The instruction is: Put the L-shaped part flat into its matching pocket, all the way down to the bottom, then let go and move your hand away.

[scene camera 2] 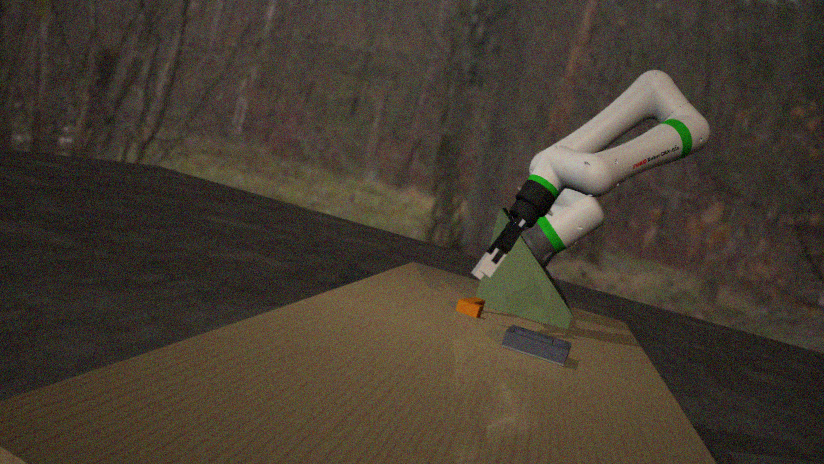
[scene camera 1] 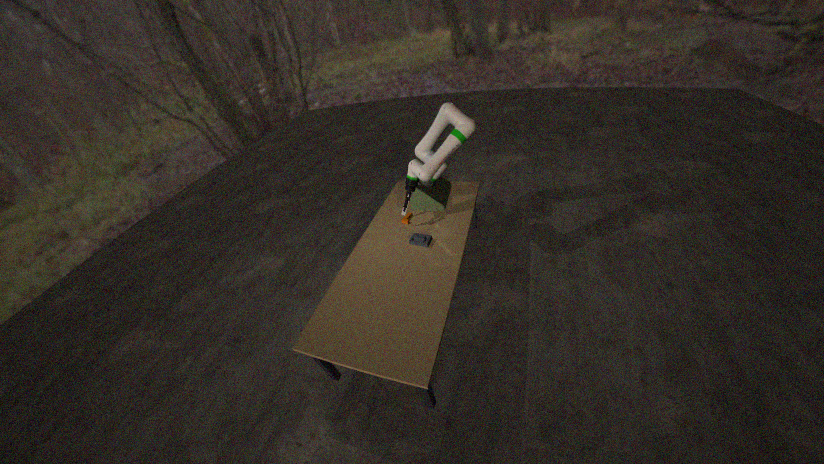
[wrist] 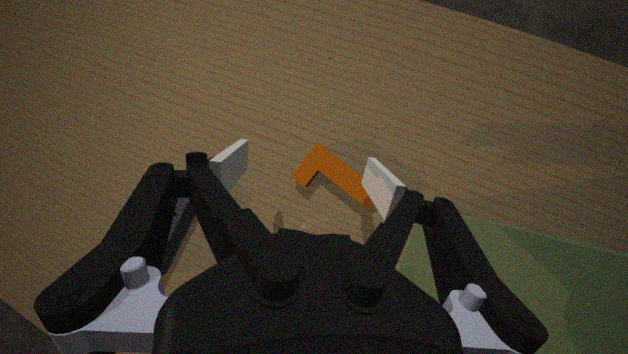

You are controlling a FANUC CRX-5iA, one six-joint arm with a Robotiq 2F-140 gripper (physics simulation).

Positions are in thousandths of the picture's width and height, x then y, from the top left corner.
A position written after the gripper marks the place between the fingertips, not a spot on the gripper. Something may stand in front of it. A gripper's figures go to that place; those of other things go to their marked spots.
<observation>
The gripper (wrist: 490,459): 0.21 m from the lens. An orange L-shaped part (wrist: 509,451) is 0.28 m from the lens.
</observation>
